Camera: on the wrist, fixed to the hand. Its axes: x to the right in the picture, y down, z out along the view.
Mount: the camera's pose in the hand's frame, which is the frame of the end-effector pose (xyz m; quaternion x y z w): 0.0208 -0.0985 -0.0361 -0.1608 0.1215 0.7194 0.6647
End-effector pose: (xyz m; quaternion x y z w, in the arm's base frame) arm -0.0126 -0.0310 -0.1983 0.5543 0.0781 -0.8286 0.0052
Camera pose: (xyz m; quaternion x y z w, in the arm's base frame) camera 0.0031 0.0728 -0.2187 0.5245 -0.2130 -0.4671 0.6792
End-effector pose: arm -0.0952 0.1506 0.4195 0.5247 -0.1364 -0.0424 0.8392
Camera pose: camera -0.0583 0.1336 0.3206 0.1209 -0.3594 0.6174 0.6893
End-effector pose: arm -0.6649 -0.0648 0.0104 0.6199 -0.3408 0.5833 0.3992
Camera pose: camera -0.5919 0.0125 0.0215 -0.0318 0.7178 -0.6954 0.0132
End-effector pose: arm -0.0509 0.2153 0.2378 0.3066 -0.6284 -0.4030 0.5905
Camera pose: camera -0.0265 0.1442 0.1617 -0.2943 -0.5017 0.0931 0.8081
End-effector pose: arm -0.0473 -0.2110 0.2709 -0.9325 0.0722 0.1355 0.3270
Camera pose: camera 0.0019 -0.1583 0.3499 0.6369 -0.7368 -0.2236 0.0388
